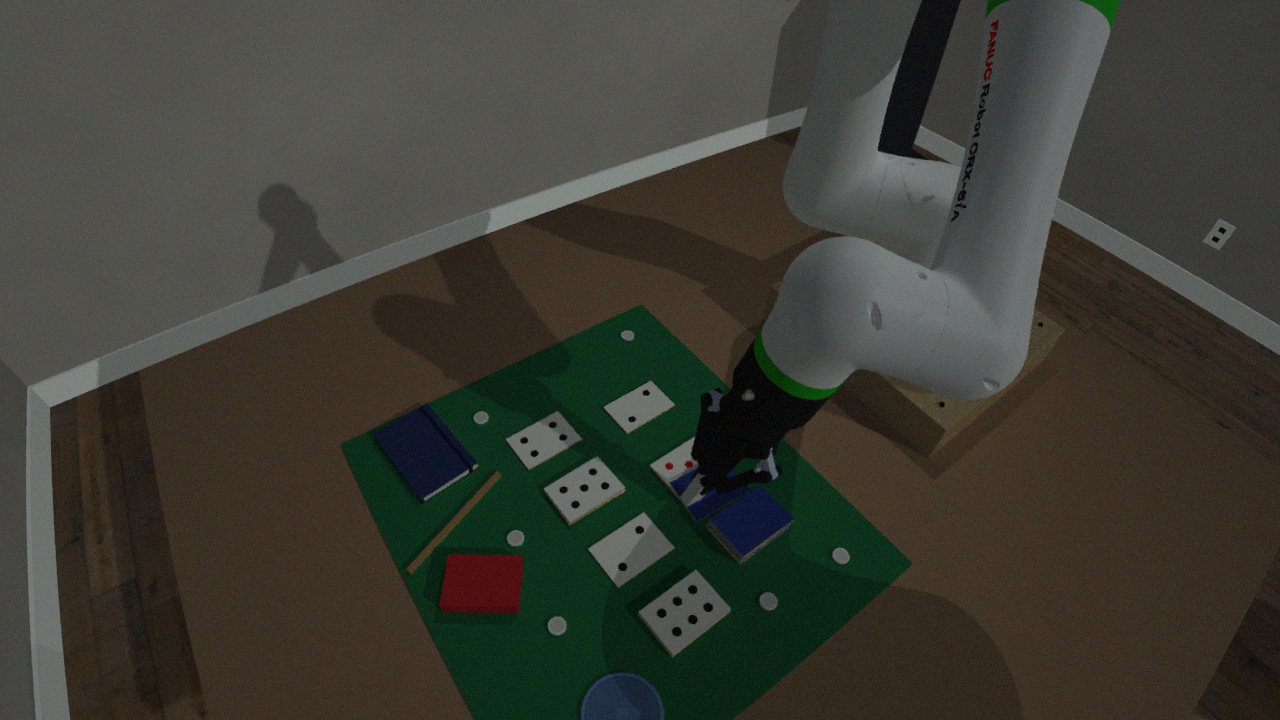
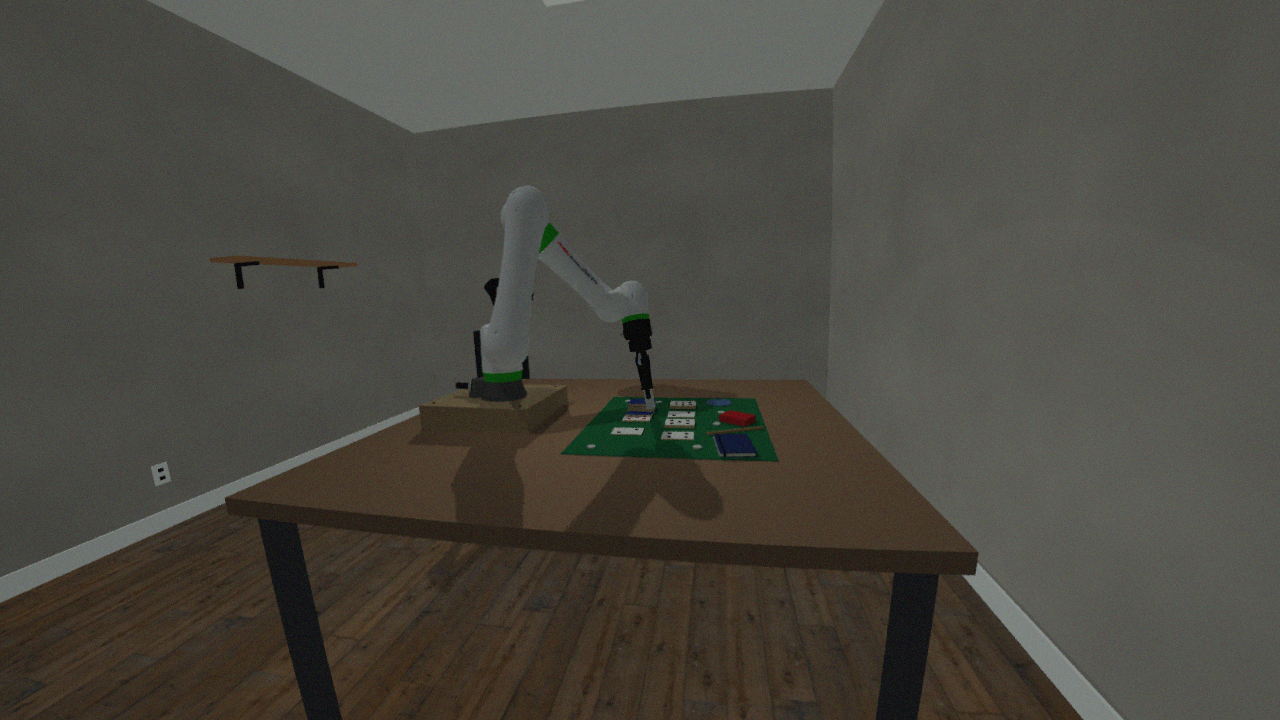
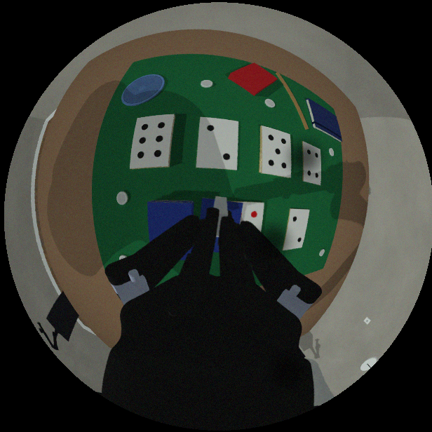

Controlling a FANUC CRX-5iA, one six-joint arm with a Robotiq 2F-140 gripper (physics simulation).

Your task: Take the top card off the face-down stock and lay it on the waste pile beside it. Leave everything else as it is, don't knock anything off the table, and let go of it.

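Observation:
The face-down stock is a thick blue-backed block. The waste pile is white with red dots and lies on the side towards the two-dot card. A loose blue-backed card lies between them, partly over the waste pile. Its stock-side edge is close to the stock; whether they touch is hard to tell. My gripper is shut with nothing between its fingers. The pale fingertips are at the loose card, on or just above it; they and the dark fingers hide part of it.
White dotted cards lie in a row alongside, with another two-dot card beyond the waste pile. A red box, wooden stick, navy notebook, blue round dish and several white discs lie on the green mat.

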